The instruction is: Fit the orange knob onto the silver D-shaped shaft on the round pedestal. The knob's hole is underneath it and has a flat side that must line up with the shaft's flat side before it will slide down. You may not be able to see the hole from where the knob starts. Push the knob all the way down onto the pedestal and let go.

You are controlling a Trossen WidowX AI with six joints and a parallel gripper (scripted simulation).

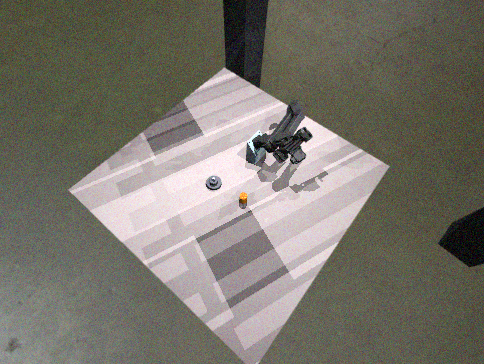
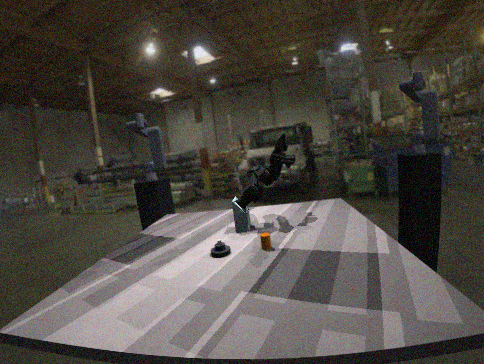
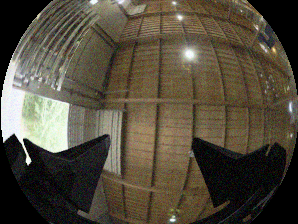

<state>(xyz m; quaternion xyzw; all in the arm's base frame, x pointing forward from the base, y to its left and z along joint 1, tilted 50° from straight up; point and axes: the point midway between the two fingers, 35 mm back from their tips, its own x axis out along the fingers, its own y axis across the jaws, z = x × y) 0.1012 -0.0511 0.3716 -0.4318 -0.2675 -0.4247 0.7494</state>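
Now: the orange knob 190 mm ahead of my gripper tip, 100 mm to the right of it and 410 mm below it. Round my gripper tip: dark round pedestal 230 mm ahead, 290 mm to the right, 420 mm below.
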